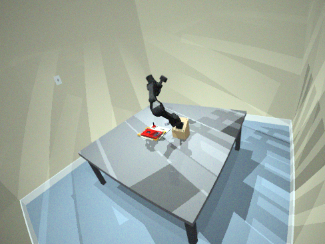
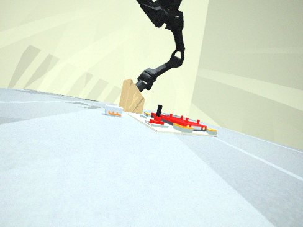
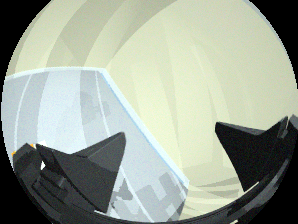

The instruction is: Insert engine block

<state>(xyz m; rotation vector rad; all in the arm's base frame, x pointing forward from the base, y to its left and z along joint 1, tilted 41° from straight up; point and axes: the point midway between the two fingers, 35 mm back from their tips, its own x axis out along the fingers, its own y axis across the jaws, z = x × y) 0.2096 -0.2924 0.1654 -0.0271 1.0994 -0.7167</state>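
The grey engine block lies 410 mm below my gripper tip and 40 mm ahead of it. The rest, counted from my gripper tip: cream base plate 420 mm below, 200 mm to the left, 90 mm ahead.
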